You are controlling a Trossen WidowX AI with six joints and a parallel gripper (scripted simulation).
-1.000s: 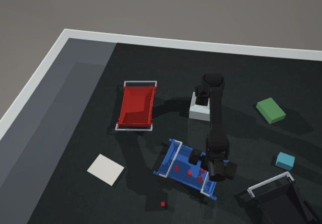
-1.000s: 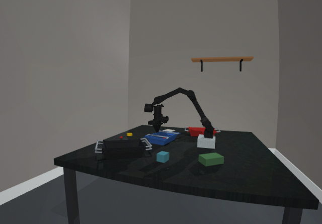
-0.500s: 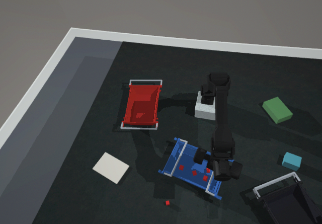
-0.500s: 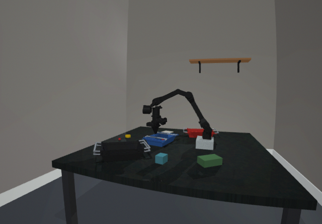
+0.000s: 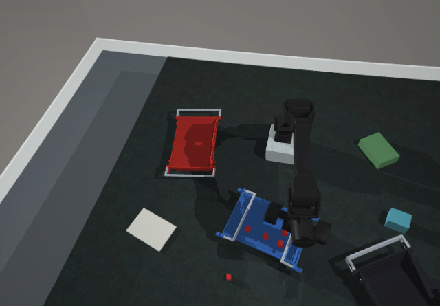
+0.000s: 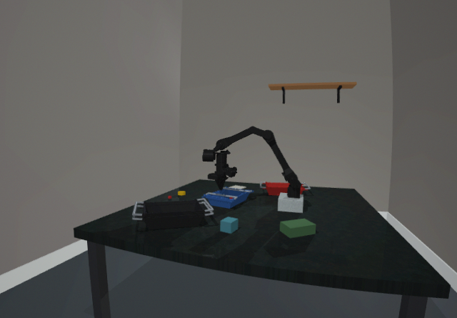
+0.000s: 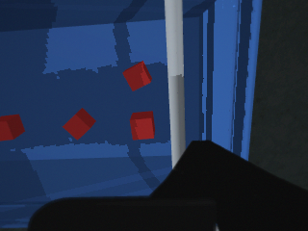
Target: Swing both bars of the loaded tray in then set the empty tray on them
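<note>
Right now my gripper tip is 430 mm to the left of the red tray, 310 mm past it and 50 mm above it. Round my gripper tip: small red cube: 180 mm to the right, 150 mm ahead, 80 mm below; teal cube: 320 mm to the left, 150 mm behind, 70 mm below; green block: 420 mm behind, 260 mm to the left, 70 mm below.
</note>
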